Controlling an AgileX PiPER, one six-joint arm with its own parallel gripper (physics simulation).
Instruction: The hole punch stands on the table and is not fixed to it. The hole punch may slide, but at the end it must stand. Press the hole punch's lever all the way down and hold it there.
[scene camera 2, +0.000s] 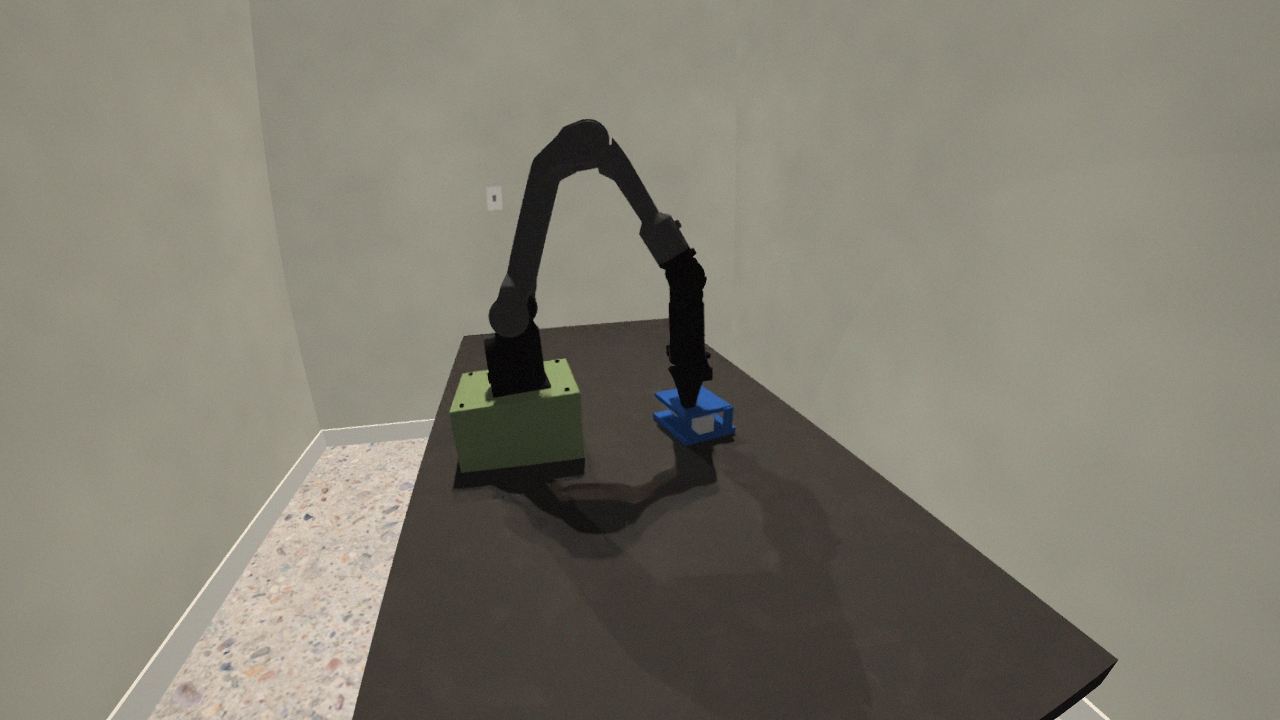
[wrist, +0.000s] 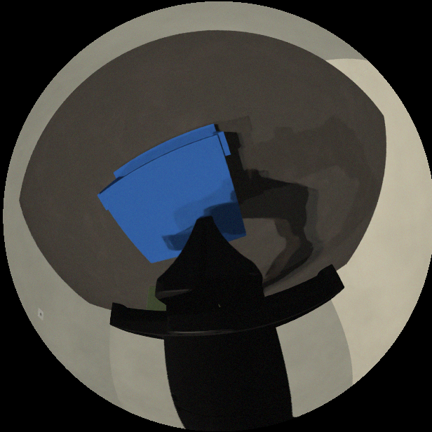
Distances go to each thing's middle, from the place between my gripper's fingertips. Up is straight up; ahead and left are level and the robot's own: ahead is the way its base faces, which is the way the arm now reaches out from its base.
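From the blue lever (scene camera 2: 707, 403), my hand is 2 cm short of it, 3 cm to the right of it and 1 cm above it. The blue hole punch (scene camera 2: 692, 431), for its part, is 2 cm ahead of my hand, 3 cm to the left of it and 3 cm below it.
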